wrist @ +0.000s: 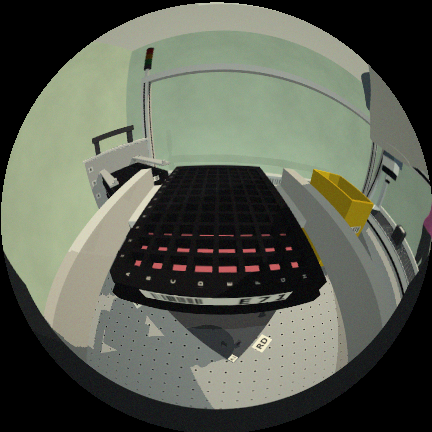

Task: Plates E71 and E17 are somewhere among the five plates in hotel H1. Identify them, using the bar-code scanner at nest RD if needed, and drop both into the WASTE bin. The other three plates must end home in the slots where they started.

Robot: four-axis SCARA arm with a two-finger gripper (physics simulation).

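Places are measured from the arm's base along level axes (x right, y ahead, z up), in centimetres.
Pixels of known places: gripper, fingertip midpoint: point(216, 176).
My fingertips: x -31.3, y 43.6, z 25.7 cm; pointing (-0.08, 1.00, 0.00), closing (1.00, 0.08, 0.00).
Ahead of a thing's pixels: the offset from my fingertips to its middle. "pt": to the spot under its first point. Level surfaces: height alone.
Plate E71 @[dx +0.2, dy -2.4, dz -0.9 cm] point(215, 215) is black with a grid of wells, several showing red, and its bar-code label faces the camera. My gripper point(216, 176) is shut on it, one finger along each side, and holds it level above the deck. The dark nest RD @[dx +0.1, dy -2.4, dz -21.0 cm] point(250, 327) is below its near edge, beside the RD tag, and is partly hidden by the plate. The yellow WASTE bin @[dx +29.8, dy +16.7, dz -14.5 cm] point(342, 195) stands to the right, beyond my right finger. Hotel H1 @[dx -17.8, dy +11.1, dz -9.2 cm] point(120, 159) is at the left behind my left finger, with dark plates partly visible; their labels cannot be read.
A signal tower point(149, 59) rises at the back left beside a grey frame point(225, 68). A rail with a dark knob @[pt dx +82.8, dy +8.3, dz -14.8 cm] point(398, 234) runs along the right, and a white and dark device @[pt dx +78.9, dy +27.5, dz +7.7 cm] point(390, 170) stands behind the bin. The perforated deck @[dz -24.4 cm] point(295, 350) shows below.
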